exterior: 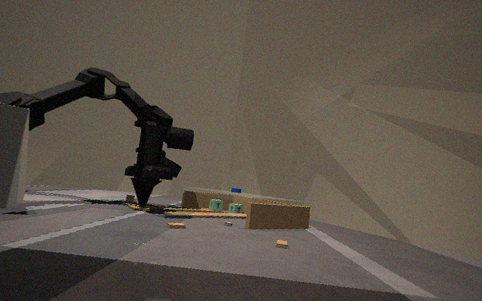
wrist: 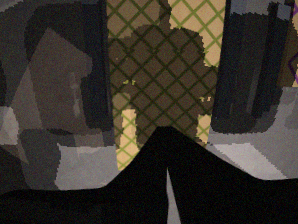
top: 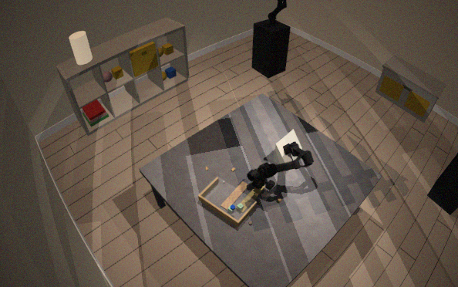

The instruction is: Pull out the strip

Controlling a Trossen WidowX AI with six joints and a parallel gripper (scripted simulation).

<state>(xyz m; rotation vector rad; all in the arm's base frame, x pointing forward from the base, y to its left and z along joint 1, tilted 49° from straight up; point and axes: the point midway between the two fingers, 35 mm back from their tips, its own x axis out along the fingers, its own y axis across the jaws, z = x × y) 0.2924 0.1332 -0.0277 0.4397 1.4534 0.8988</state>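
Right now my gripper tip is 10 cm short of the yellow cross-hatched strip and 3 cm to the right of it. The rest, counted from my gripper tip: blue piece: 27 cm ahead, 4 cm to the left, 6 cm above.
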